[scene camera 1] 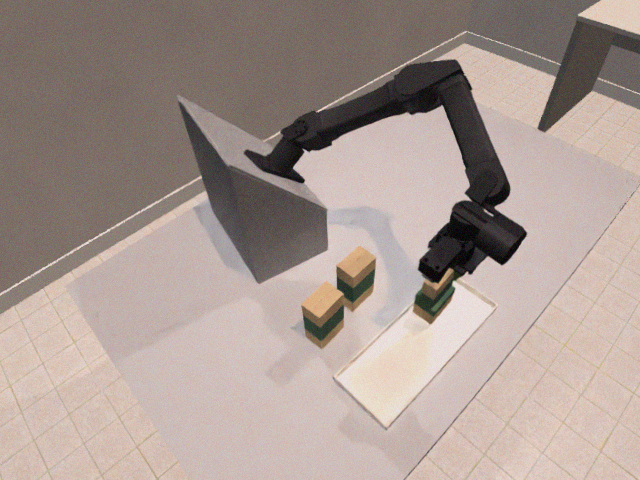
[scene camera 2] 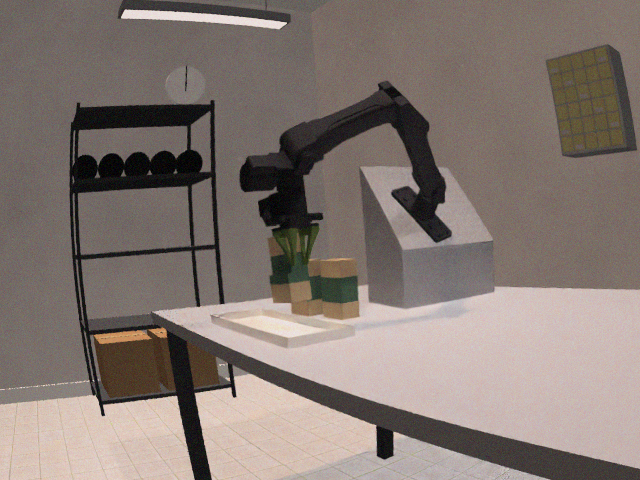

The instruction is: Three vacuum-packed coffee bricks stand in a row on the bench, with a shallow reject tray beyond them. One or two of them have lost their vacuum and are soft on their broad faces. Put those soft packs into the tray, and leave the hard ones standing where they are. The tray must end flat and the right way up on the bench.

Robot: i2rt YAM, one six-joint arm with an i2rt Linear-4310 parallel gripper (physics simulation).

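Places are measured from the arm's base along level axes (x left, y back, z up), in millimetres.
Pixels of known places: gripper, fingertip midpoint: point(scene camera 2: 299, 265); arm's base, origin of the base link: point(scene camera 1: 275, 169) point(scene camera 2: 421, 214).
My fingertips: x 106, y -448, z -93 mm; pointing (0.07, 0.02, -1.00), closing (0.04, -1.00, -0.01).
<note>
Ahead of a thing's pixels: the offset from my fingertips to its top centre. Level surfaces: height alone.
My gripper point(scene camera 1: 443, 296) point(scene camera 2: 298, 263) is shut on a tan coffee brick with a green band @(dy -2, dx -49, dz +66 mm) point(scene camera 1: 424, 299) point(scene camera 2: 300, 292), pinched across its broad faces. The held brick is upright and shows over the right end of the white reject tray @(dy -22, dx -101, dz -122 mm) point(scene camera 1: 392, 374) point(scene camera 2: 310, 341) in scene camera 1; in scene camera 2 its underside is above the rim. The tray lies flat, right way up. One brick @(dy +169, dx -114, dz -4 mm) point(scene camera 1: 356, 279) point(scene camera 2: 339, 289) stands on the bench beside the tray. Another brick @(dy +149, dx -235, dz -4 mm) point(scene camera 1: 323, 315) point(scene camera 2: 307, 308) stands near it, partly hidden behind the held one in scene camera 2.
A grey wedge-shaped block point(scene camera 1: 279, 227) point(scene camera 2: 447, 268) stands on the bench @(dz -144 mm) point(scene camera 1: 206, 377) point(scene camera 2: 465, 361) behind the standing bricks and carries the arm's base. In scene camera 2 a black shelf rack point(scene camera 2: 142, 180) stands beyond the bench.
</note>
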